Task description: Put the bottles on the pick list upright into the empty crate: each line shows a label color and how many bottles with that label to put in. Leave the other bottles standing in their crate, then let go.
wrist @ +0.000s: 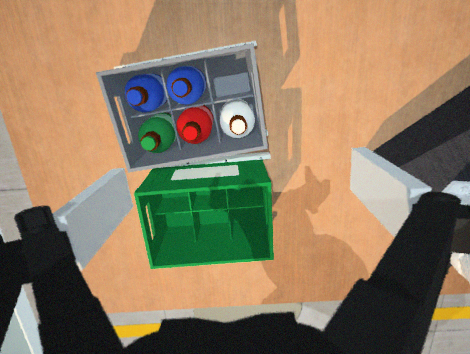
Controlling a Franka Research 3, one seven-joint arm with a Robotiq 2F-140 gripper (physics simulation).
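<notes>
A grey crate [160, 159] with six compartments holds several upright bottles seen from above. Two blue bottles [150, 93] [186, 85] stand at the upper left and upper middle. A green bottle [161, 131], a red bottle [198, 122] and a white bottle [240, 116] stand in the lower row, left to right. The upper right compartment is empty. The green crate [155, 177] below it in view is empty. My gripper [237, 178] is wide open and empty, its fingers apart on either side of the green crate in view. The pick list does not show readably.
A pale blank-looking label [205, 172] is on the green crate's side facing the grey crate. The two crates stand close together on the wooden table [330, 100]. A dark object [445, 125] shows at the right edge, partly behind the right finger. Shadows fall right of the crates.
</notes>
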